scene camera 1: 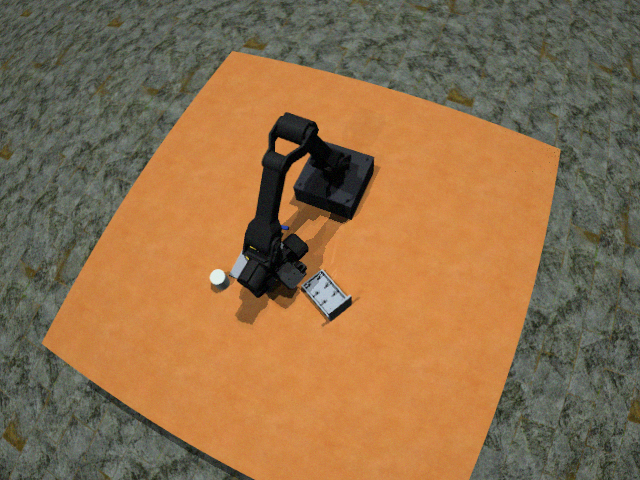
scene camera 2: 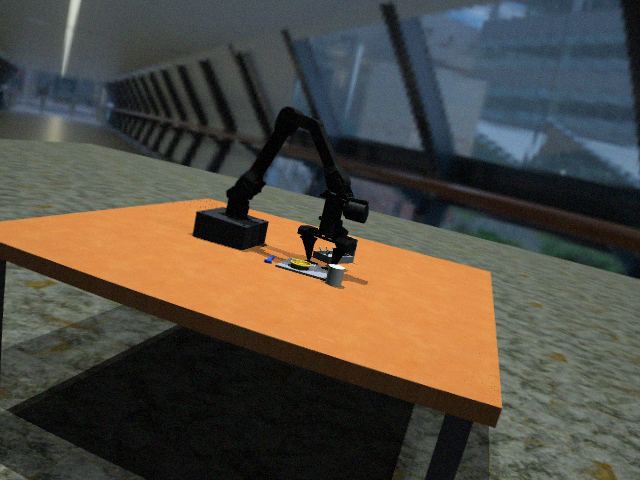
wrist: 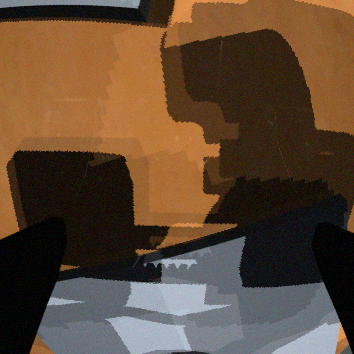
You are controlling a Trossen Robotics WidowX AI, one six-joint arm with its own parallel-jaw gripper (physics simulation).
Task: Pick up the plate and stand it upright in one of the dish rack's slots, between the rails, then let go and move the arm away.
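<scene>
The yellow round plate lies flat on a light grey square board. In scene camera 1 the arm hides the plate, and it does not show in the wrist view. My gripper is open and empty, pointing down low over the board, with its fingertips toward the board's rack side rather than around the plate. The grey dish rack stands on the table beside the board, with short pegs and a taller end wall.
A white-topped grey cylinder stands close to the board's outer side, near one finger in scene camera 2. A small blue piece lies between the board and the black arm base.
</scene>
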